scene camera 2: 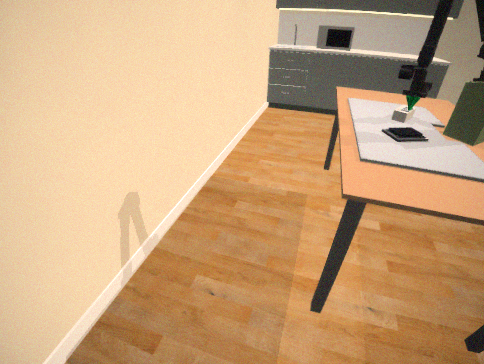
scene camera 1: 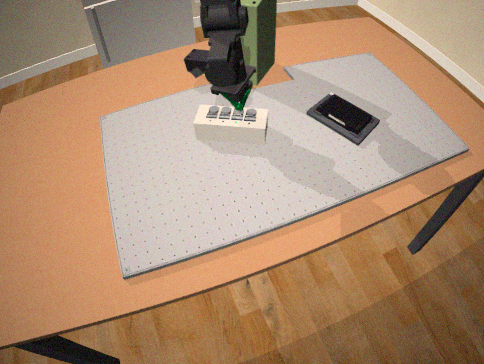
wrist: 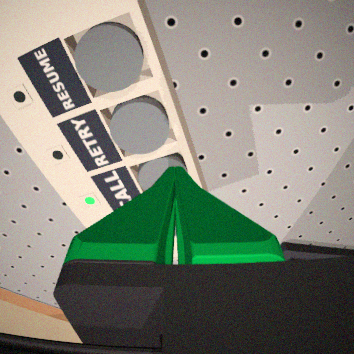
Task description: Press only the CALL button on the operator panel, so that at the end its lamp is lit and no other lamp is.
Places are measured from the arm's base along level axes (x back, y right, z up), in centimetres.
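Pixels of known places: gripper, fingertip midpoint: (scene camera 2: 409, 110) (scene camera 1: 239, 110) (wrist: 174, 177).
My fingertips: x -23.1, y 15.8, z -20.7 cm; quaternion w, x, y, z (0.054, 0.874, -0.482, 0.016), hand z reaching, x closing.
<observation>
Ahead of a thing's pixels: the offset from my fingertips to its top centre. Level surfaces: height alone.
The cream operator panel {dx -0.7, dy +2.8, dz +0.3 cm} (scene camera 1: 230, 132) (scene camera 2: 401, 115) (wrist: 30, 27) has four round grey buttons in a row. The CALL button {dx -0.3, dy +0.5, dz +0.0 cm} (wrist: 151, 173) is partly hidden by my fingertips. The CALL lamp {dx -3.3, dy +3.0, dz +0.1 cm} (scene camera 1: 236, 122) (wrist: 90, 200) glows green. The RETRY lamp {dx -1.3, dy +5.3, dz +0.1 cm} (wrist: 57, 154) and the RESUME lamp {dx +0.6, dy +7.6, dz +0.1 cm} (wrist: 19, 96) are dark, beside the RETRY button {dx +1.6, dy +2.8, dz +0.3 cm} (wrist: 140, 125) and the RESUME button {dx +3.6, dy +5.0, dz +0.3 cm} (wrist: 109, 56). The fourth button {dx -2.3, dy -1.8, dz +0.3 cm} (scene camera 1: 251, 113) is at the right end; its lamp {dx -5.2, dy +0.7, dz +0.1 cm} (scene camera 1: 249, 123) looks dark. My gripper (scene camera 1: 240, 108) (scene camera 2: 410, 109) (wrist: 174, 177) is shut and empty, its green tips at the CALL button; contact is hard to tell.
The panel stands on a grey perforated board {dz -5.3 cm} (scene camera 1: 165, 200) (scene camera 2: 372, 145) on the orange table {dz -6.6 cm} (scene camera 1: 50, 200) (scene camera 2: 390, 187). A black flat tray-like object {dx -12.0, dy -24.5, dz -2.7 cm} (scene camera 1: 345, 116) (scene camera 2: 405, 134) lies to the right of the panel in scene camera 1. A tall green block (scene camera 1: 263, 40) (scene camera 2: 466, 110) stands behind the board.
</observation>
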